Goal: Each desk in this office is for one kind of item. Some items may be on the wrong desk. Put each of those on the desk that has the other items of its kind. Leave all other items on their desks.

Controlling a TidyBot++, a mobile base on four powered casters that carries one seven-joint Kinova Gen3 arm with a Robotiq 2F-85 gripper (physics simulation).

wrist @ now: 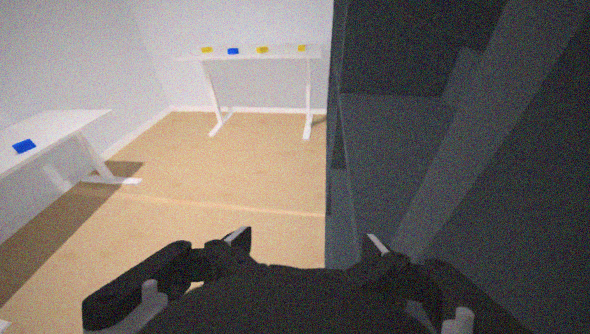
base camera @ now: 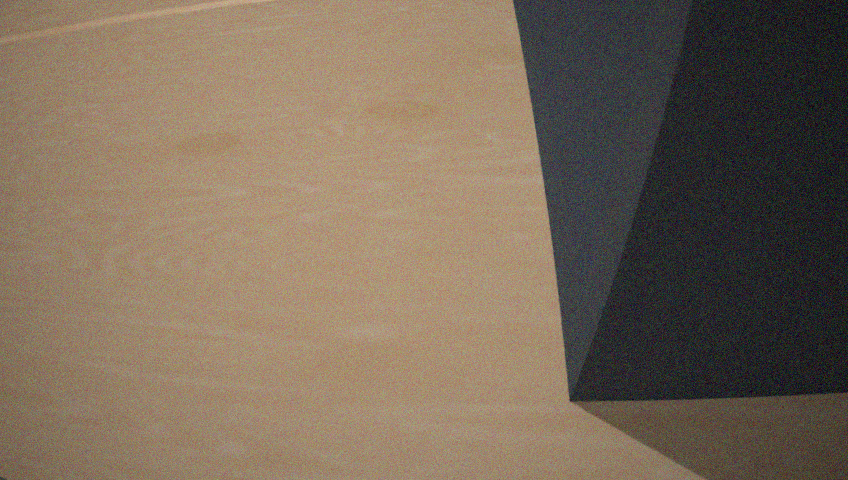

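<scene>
My gripper is open, with nothing between its fingers, high above the floor and far from the desks. The far desk stands against the back wall in the wrist view. On it, from left to right, lie a yellow item, a blue item, a second yellow item and a third yellow item. The left desk shows in part at the left edge of the wrist view, with a blue item on it. The base camera shows no desk.
A large dark grey structure rises close on the right in both views. Its lower corner meets the wooden floor. The left desk's foot reaches onto the floor. Walls stand behind both desks.
</scene>
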